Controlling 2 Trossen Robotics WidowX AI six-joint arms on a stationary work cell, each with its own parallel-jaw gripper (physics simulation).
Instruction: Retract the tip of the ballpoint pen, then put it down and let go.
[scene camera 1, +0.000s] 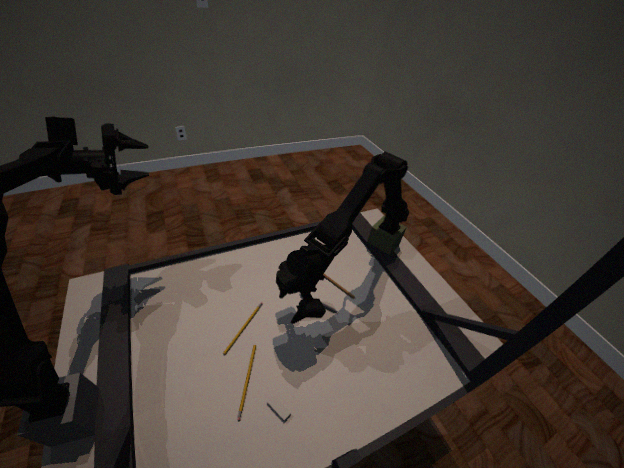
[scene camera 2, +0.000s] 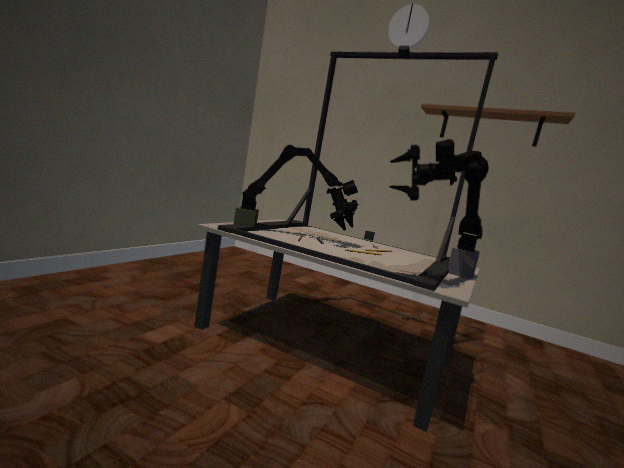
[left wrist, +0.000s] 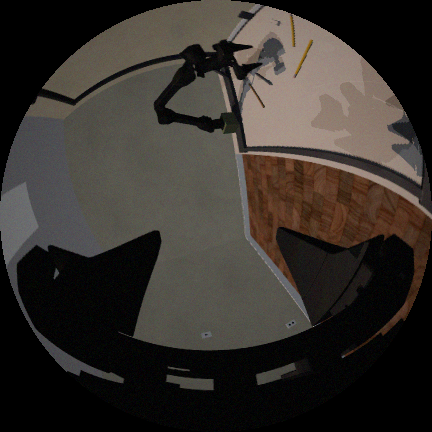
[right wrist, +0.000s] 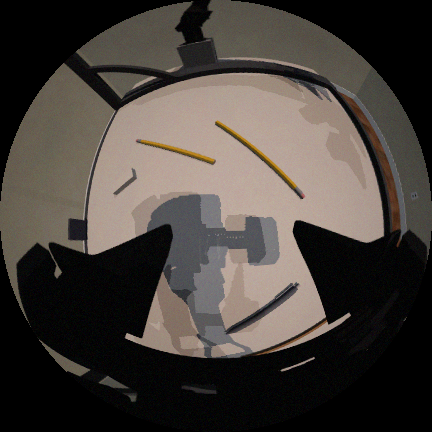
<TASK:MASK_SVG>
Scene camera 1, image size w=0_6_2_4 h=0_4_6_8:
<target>left gripper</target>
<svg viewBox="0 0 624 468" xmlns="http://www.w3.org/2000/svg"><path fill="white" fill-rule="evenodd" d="M106 123L101 126L102 150L88 150L88 147L78 150L80 170L82 174L86 174L87 178L93 178L102 191L110 189L110 193L121 195L121 189L124 191L128 184L149 176L149 173L120 170L121 174L119 175L115 158L116 146L118 146L120 152L124 149L146 149L148 145L119 132L118 129L114 130L114 124Z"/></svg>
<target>right gripper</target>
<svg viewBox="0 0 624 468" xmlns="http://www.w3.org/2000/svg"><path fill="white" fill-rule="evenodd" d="M281 262L278 267L279 271L276 274L276 284L280 290L279 298L300 292L303 297L299 302L299 306L296 306L298 310L292 318L291 324L304 318L322 318L326 310L320 299L313 298L310 293L317 290L315 286L319 280L324 280L324 275L312 272L302 276L294 276L289 272L286 260Z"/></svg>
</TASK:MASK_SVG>
